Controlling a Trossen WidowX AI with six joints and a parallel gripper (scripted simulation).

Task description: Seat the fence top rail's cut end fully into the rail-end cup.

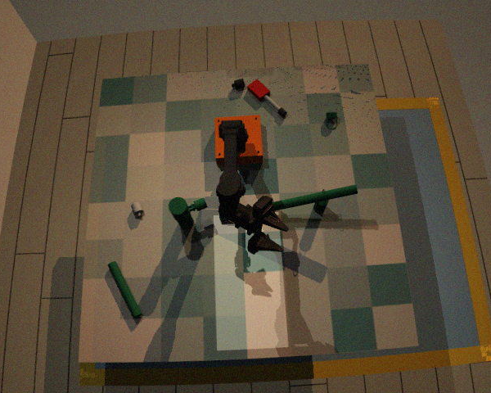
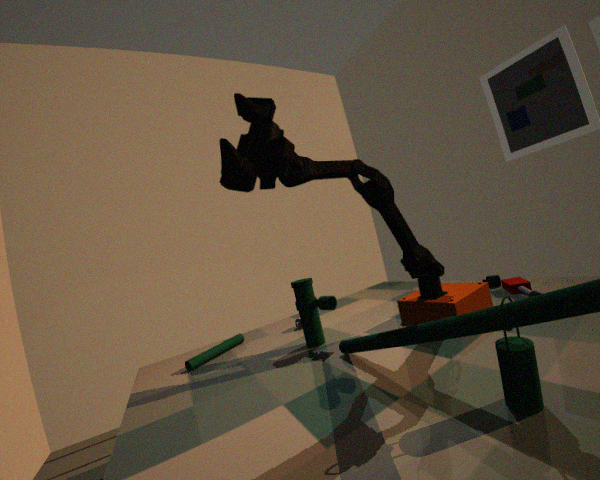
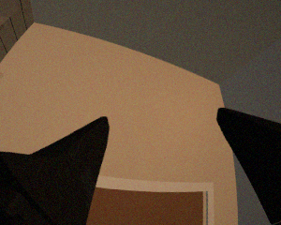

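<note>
The green rail-end cup is 40 cm below my gripper tip, 29 cm to the right of it and 25 cm behind it. The rest, counted from my gripper tip: small white piece (56 cm to the right, 51 cm below, 28 cm behind); then short green post (43 cm below, 27 cm behind, 19 cm to the left); then green tube (60 cm to the right, 51 cm below, 4 cm ahead).
</note>
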